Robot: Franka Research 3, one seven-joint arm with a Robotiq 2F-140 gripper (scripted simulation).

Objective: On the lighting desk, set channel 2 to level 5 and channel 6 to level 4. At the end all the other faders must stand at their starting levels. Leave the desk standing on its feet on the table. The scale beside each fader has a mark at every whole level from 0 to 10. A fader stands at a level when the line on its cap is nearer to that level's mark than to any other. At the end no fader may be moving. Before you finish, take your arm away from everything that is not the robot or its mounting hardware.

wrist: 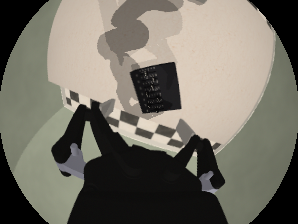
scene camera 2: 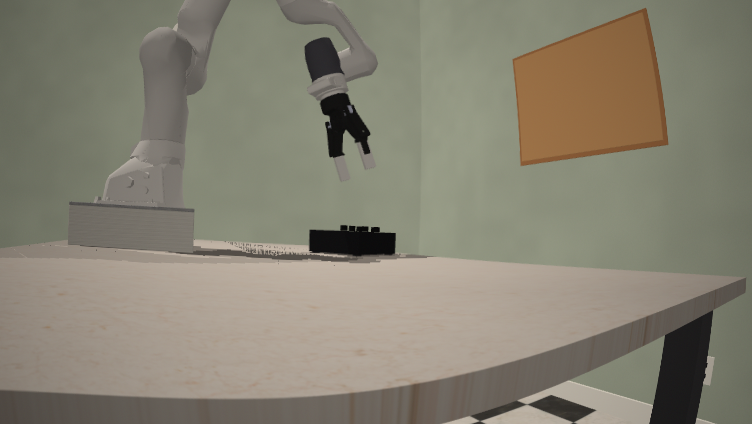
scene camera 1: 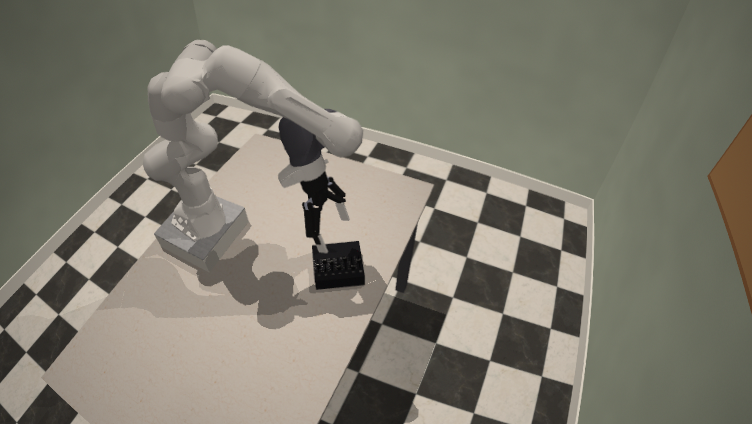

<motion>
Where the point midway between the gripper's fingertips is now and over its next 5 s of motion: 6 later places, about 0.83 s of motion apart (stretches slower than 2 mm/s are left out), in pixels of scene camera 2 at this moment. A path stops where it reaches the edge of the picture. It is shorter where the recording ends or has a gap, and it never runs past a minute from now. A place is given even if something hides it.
My gripper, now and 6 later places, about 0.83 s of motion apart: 357, 174; 354, 176; 337, 211; 337, 213; 335, 214; 335, 220; 335, 224
</motion>
